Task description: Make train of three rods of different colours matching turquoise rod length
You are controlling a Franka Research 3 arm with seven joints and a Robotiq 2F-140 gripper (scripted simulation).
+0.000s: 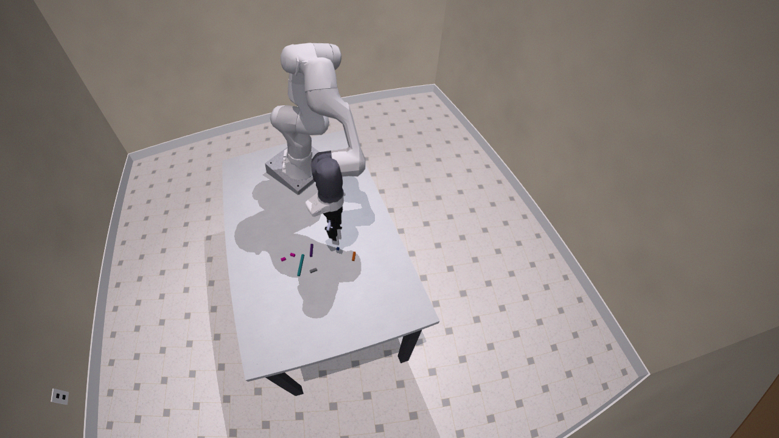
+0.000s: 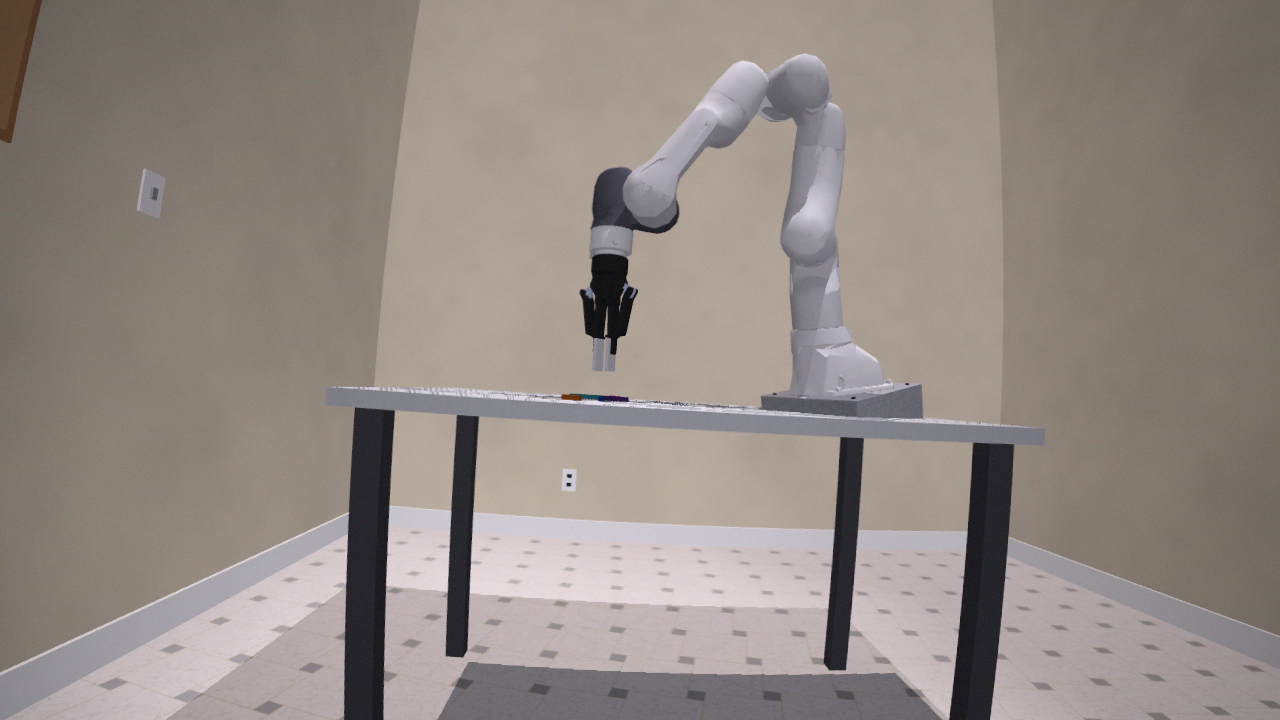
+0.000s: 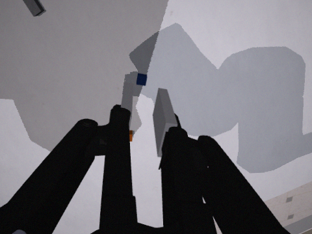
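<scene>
My hand is 90 mm above the blue rod. Also, from my hand: orange rod (90 mm below, 50 mm to the left, 50 mm ahead); then grey rod (120 mm to the right, 90 mm below, 80 mm ahead); then purple rod (110 mm to the right, 90 mm below, 20 mm behind).
</scene>
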